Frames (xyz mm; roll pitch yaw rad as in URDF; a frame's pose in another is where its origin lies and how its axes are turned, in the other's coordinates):
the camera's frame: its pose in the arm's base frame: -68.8 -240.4 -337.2 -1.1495 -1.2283 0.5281
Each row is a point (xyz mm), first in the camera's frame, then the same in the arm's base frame.
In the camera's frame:
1: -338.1 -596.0 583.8
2: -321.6 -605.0 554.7
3: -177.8 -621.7 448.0
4: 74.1 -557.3 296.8
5: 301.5 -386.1 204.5
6: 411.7 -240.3 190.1
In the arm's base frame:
1: -949.3 -419.4 -392.8
2: -926.2 -441.0 -378.5
3: -808.9 -493.2 -252.6
4: -581.5 -489.8 -55.8
5: -350.5 -371.5 93.2
6: -228.9 -246.7 150.3

